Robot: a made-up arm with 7 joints.
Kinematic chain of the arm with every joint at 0, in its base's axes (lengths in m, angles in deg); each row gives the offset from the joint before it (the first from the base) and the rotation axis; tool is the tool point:
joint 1: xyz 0 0 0.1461 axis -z
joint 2: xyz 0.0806 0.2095 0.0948 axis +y
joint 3: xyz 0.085 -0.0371 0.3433 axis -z
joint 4: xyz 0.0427 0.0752 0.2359 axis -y
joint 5: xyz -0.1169 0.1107 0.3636 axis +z
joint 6: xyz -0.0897 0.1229 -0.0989 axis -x
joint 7: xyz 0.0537 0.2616 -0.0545 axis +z
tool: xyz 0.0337 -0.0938 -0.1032
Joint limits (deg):
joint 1: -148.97..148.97
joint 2: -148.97..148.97
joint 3: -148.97..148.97
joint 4: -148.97..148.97
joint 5: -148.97..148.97
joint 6: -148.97..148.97
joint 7: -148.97..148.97
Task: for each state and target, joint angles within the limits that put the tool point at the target. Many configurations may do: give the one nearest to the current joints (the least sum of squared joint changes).
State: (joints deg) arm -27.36 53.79 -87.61 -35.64 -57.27 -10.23 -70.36
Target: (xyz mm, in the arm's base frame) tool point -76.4 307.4 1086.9
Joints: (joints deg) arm -33.18 34.89 -95.85 -31.34 -43.74 -18.90 -75.41
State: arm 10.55 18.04 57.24 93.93 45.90 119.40 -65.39
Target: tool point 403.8 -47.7 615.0
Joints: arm 43.23 21.74 58.85 99.89 50.53 107.96 -72.34
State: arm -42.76 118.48 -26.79 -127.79 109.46 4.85 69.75
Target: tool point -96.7 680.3 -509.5
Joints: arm -54.81 121.51 -32.08 -148.97 120.16 12.03 59.19
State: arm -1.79 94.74 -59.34 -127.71 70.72 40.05 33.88
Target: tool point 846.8 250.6 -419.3
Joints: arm 21.05 128.94 -40.45 -118.36 86.58 19.00 40.88
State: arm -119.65 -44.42 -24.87 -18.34 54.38 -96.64 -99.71
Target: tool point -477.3 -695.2 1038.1
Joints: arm -81.52 -32.96 -13.39 -7.54 48.17 -90.70 -91.12
